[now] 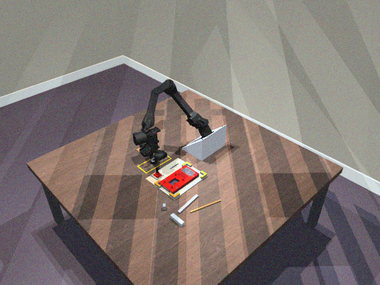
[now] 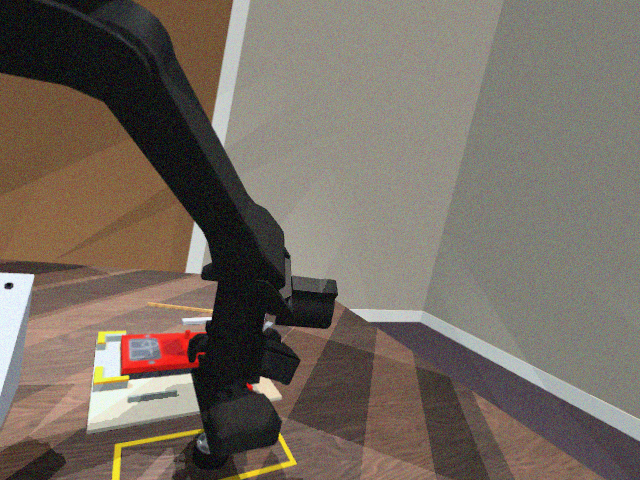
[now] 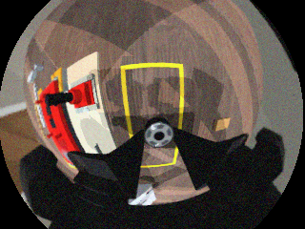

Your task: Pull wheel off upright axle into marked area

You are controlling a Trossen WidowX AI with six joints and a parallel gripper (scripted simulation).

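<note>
Right now the black-and-grey wheel is right at my gripper tip. From my gripper tip the other things lie so: thin wooden stick 44 cm to the left, 10 cm ahead, 1 cm below.
</note>
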